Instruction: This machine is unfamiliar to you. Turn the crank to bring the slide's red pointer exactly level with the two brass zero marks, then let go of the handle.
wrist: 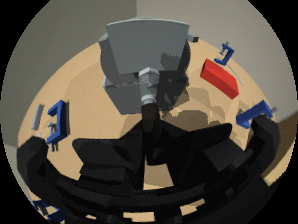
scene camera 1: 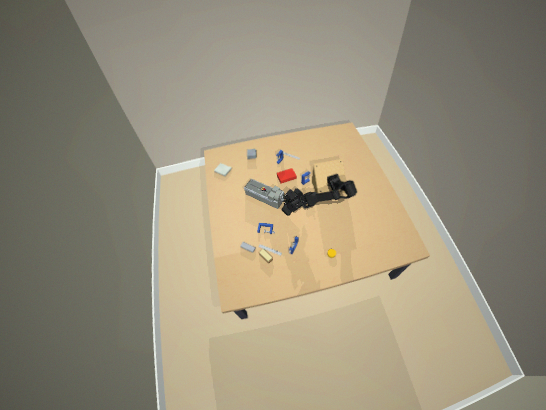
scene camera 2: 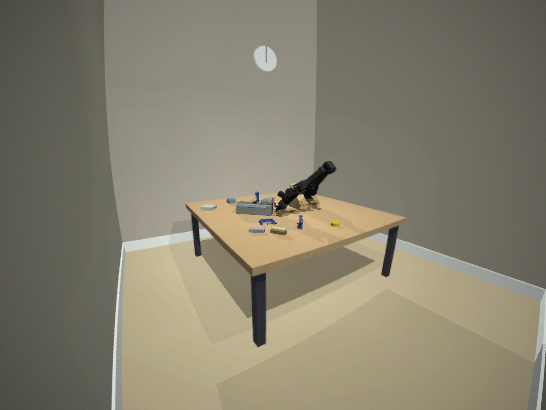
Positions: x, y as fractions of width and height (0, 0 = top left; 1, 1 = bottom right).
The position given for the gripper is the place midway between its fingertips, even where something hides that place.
In view: the gripper (wrist: 0.50, 0.54) and a dark crank handle (wrist: 0.52, 0.68).
